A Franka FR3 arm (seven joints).
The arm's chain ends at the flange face. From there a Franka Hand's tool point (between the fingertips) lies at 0.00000 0.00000 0.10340 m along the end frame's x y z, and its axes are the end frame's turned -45 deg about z.
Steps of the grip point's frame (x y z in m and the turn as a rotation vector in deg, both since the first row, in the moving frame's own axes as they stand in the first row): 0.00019 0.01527 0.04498 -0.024 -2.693 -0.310; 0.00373 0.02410 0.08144 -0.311 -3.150 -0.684; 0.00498 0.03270 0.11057 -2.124 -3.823 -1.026; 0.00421 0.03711 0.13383 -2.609 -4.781 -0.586; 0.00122 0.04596 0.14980 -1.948 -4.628 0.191; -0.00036 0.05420 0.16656 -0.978 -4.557 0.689
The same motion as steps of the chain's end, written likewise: 0.01433 0.00719 0.04509 -1.921 -1.887 -0.310; 0.02327 0.00997 0.08160 -2.447 -2.007 -0.684; 0.02874 0.01200 0.11087 -4.205 -1.201 -1.026; 0.03194 0.01383 0.13430 -5.226 -1.536 -0.586; 0.03679 0.02326 0.15020 -4.650 -1.895 0.191; 0.04268 0.03155 0.16690 -3.914 -2.531 0.689
